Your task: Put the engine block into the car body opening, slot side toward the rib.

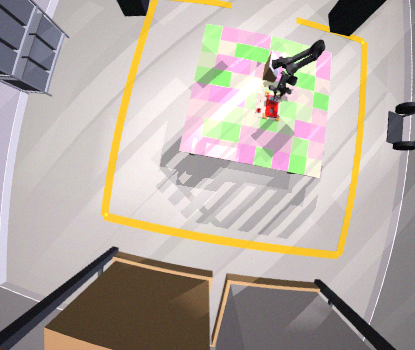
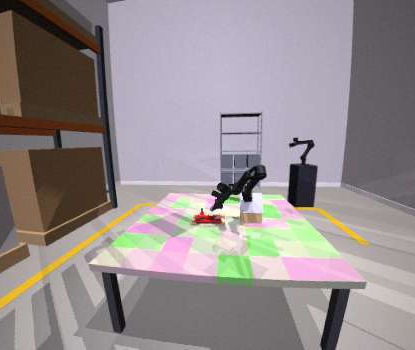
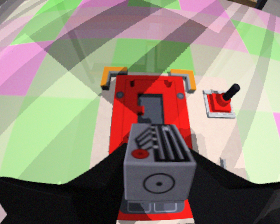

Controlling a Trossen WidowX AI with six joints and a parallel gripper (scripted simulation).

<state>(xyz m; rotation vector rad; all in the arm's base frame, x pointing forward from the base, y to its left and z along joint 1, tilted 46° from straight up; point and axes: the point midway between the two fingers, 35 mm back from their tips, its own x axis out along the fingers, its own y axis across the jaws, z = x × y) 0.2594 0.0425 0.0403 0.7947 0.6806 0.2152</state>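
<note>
My gripper tip is now 10 mm below the grey striped engine block and 10 mm past it.
</note>
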